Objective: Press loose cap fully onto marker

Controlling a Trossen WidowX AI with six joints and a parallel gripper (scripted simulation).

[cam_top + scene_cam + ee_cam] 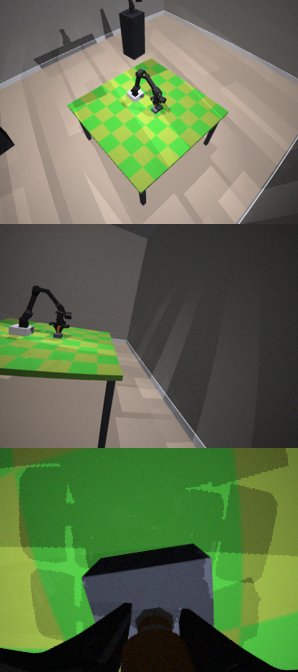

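Now: the orange cap 10 mm to the right of my gripper tip and 50 mm above it. Also, from my gripper tip: holder block (10 mm to the right, 20 mm below).
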